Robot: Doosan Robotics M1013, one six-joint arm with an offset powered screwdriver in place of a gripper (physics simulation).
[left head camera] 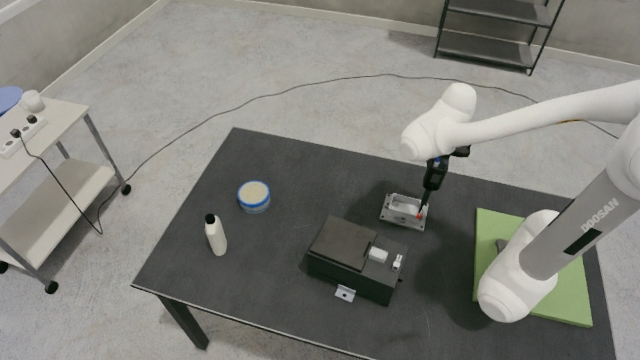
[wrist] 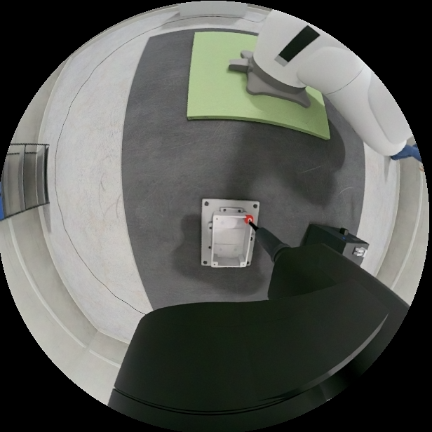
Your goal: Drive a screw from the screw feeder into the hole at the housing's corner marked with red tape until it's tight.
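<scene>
The grey housing (left head camera: pixel 399 205) (wrist: pixel 231 235), an open box on a flanged base, sits on the dark table. Red tape (left head camera: pixel 419 216) (wrist: pixel 246 218) marks one of its top corners. My black screwdriver (left head camera: pixel 421 210) (wrist: pixel 251 224) points down at this corner at a slight tilt, and its thin tip meets the taped spot in both views. The tip hides part of the hole, and whether a screw is on the bit or in the hole is too small to tell. The black screw feeder (left head camera: pixel 342 242) (wrist: pixel 327 236) stands beside the housing, with a small bracket (left head camera: pixel 345 293) on its side.
A white bottle (left head camera: pixel 216 237) and a round blue-rimmed tub (left head camera: pixel 254 195) stand on the left part of the table. A green board (left head camera: pixel 560 305) (wrist: pixel 215 95) lies under the arm's base. A trolley (left head camera: pixel 87 175) and a shelf rack (left head camera: pixel 441 30) stand on the floor beyond the table.
</scene>
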